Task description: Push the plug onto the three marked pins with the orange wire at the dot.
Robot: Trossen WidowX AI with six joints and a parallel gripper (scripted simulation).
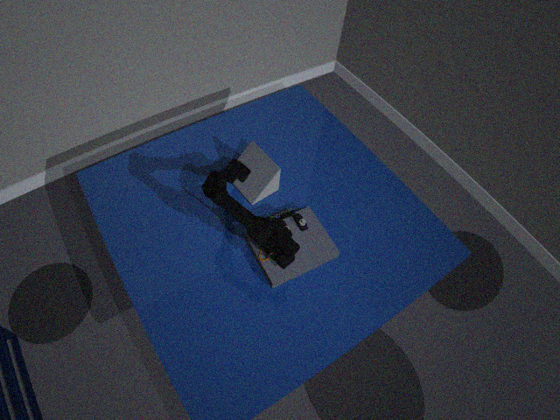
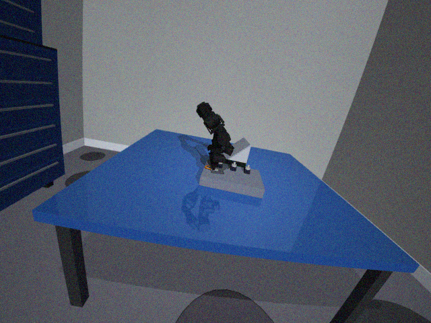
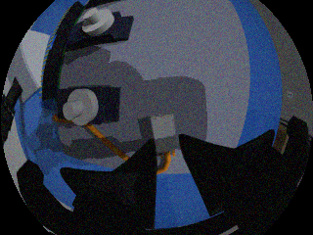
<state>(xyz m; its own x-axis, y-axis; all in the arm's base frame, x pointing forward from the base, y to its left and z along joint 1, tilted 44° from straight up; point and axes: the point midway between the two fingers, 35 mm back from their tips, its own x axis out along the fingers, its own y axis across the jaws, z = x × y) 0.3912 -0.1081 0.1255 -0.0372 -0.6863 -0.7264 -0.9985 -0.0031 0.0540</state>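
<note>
Right now my gripper tip is 11 cm past the blue band, 13 cm to the right of it and 2 cm below it. Round my gripper tip: grey printed holder: 5 cm ahead, 10 cm to the left, 3 cm below.
</note>
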